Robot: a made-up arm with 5 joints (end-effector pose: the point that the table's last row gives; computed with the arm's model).
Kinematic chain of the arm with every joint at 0, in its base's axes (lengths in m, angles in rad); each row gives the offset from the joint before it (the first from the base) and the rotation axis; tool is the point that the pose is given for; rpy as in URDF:
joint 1: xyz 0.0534 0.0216 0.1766 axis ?
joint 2: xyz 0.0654 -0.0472 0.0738 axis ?
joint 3: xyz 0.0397 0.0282 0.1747 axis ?
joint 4: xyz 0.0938 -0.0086 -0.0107 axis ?
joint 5: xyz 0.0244 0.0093 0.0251 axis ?
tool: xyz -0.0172 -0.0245 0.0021 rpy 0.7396 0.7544 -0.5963
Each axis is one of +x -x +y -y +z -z.
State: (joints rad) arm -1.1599 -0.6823 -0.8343 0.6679 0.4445
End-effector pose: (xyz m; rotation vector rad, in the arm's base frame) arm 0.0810 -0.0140 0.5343 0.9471 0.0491 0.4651
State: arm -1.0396 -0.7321 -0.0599 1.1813 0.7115
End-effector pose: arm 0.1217 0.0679 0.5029 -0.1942 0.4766 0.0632
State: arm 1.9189 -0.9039 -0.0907 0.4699 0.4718
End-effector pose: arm 0.0166 0.0350 0.4991 0.3067 -0.8987 -2.5428
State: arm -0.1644 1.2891 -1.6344 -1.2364 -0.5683
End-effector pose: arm 0.3780 0.0348 0.2896 1.5191 -0.3841 0.6517
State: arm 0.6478 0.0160 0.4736 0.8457 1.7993
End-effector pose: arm 0.2339 -0.1284 0.3752 -0.8724 1.2107 -0.7619
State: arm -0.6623 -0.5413 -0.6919 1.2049 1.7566
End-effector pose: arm 0.1051 0.0470 0.5545 -0.5393 -0.5311 -0.2740
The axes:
joint 1: -z
joint 2: +y
joint 3: +y
joint 4: +y
joint 5: -x

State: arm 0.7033 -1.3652 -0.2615 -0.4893 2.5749
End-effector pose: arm -0.0412 0.1064 0.4064 0.7414 1.7868 1.9200
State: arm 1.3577 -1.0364 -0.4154 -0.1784 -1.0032
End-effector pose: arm 0.0106 0.0624 0.4723 1.0356 -1.0967 -0.1803
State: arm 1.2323 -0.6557 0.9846 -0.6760 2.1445
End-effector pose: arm 0.0727 -0.0429 0.4170 -1.4430 -0.1202 -2.0725
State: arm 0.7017 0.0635 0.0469 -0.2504 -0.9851
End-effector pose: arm 0.1955 -0.1425 0.4081 2.0773 0.1624 -0.8581
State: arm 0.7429 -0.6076 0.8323 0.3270 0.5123
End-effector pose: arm 0.1111 -0.0839 0.4146 0.4866 0.7082 -1.7023
